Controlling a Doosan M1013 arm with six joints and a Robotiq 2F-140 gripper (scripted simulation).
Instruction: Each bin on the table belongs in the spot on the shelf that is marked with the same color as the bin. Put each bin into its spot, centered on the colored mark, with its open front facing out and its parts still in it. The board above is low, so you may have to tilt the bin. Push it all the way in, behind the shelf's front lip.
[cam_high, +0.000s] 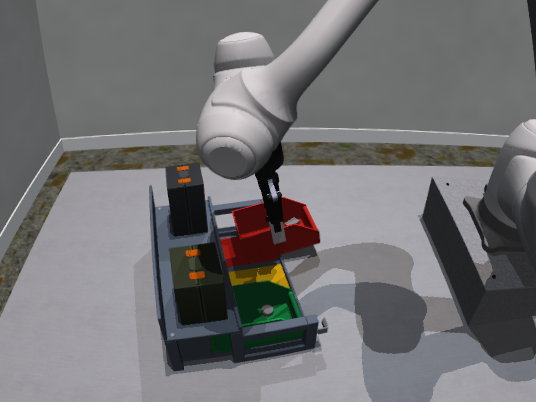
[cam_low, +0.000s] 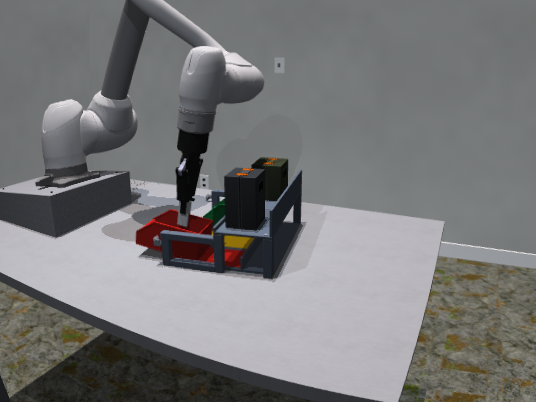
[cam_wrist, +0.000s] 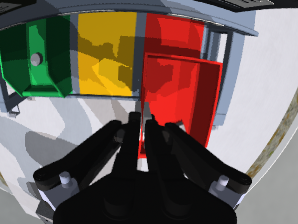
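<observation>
Now: the red bin 5 cm to the right of my hand and 4 cm below it. The rest, counted from my hand: green bin (4 cm ahead, 19 cm to the left, 5 cm below).
</observation>
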